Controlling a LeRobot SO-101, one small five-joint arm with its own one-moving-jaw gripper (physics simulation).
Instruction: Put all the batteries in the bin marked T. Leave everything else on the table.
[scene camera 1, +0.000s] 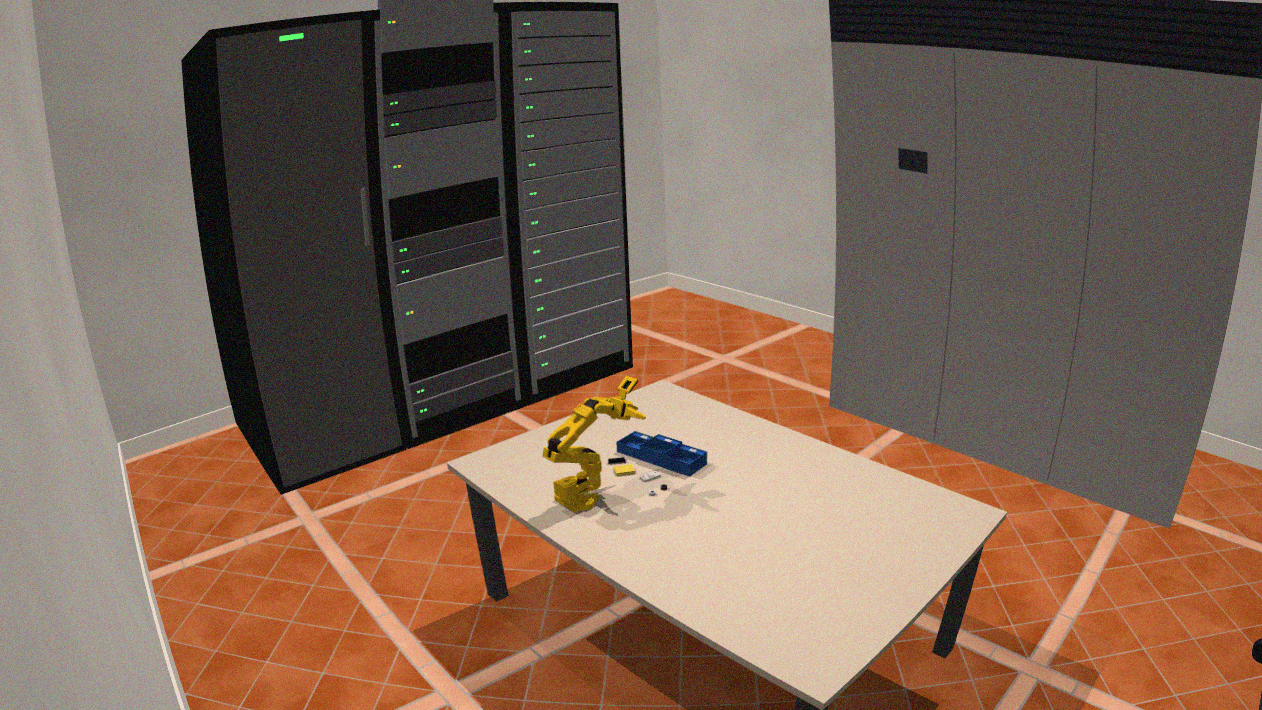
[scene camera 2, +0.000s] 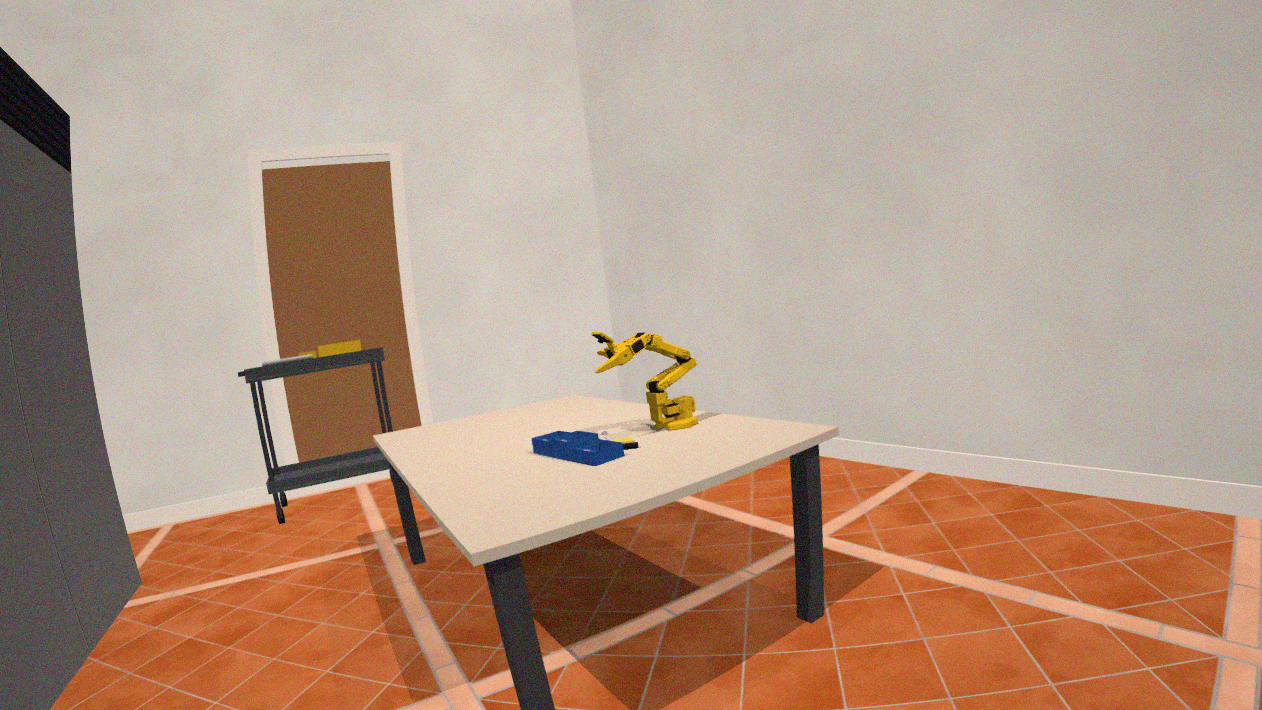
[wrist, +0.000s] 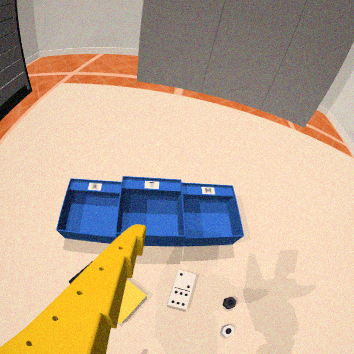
A blue bins shows in scene camera 1, in scene camera 2 (582, 447) and in the wrist view. The same spot on the blue bins: (wrist: 175, 213) is (scene camera 1: 676, 458).
